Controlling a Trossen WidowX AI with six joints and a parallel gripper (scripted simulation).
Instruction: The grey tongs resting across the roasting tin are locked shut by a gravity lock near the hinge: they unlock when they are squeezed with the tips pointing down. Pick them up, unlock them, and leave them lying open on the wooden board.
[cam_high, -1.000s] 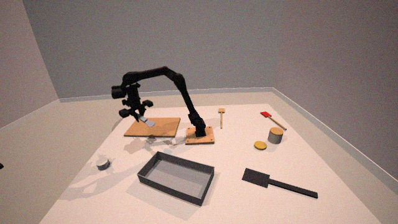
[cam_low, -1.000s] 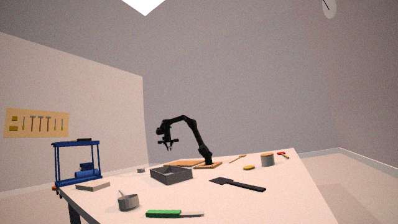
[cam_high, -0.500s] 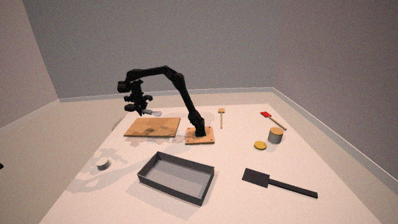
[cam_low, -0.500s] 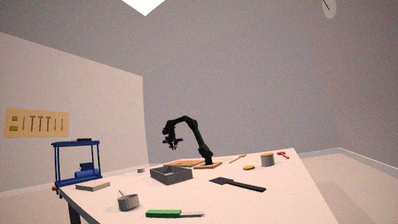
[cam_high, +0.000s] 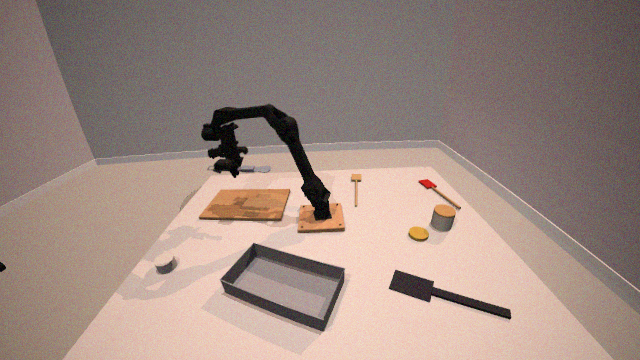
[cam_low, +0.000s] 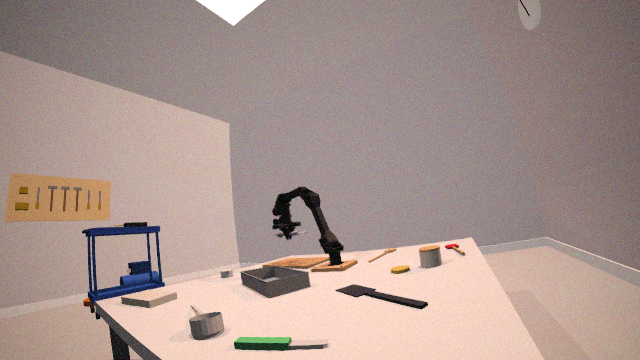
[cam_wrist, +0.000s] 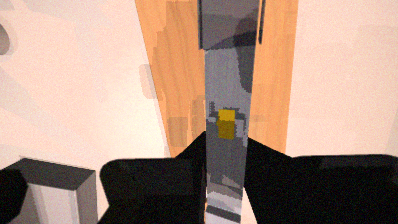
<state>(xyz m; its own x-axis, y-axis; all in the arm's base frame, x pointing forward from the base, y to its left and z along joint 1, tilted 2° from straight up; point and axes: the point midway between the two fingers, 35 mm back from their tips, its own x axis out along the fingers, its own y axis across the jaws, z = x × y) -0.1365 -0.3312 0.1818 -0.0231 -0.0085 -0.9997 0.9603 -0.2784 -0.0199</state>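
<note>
The wooden board lies 150 mm below my gripper tip, 20 mm to the left of it and 20 mm behind it. From my gripper tip the other things lie so: yellow disc (660 mm to the left, 320 mm ahead, 150 mm below); grey roasting tin (450 mm ahead, 180 mm to the left, 130 mm below); yellow lock piece (40 mm above, 30 mm to the right, 10 mm behind).
</note>
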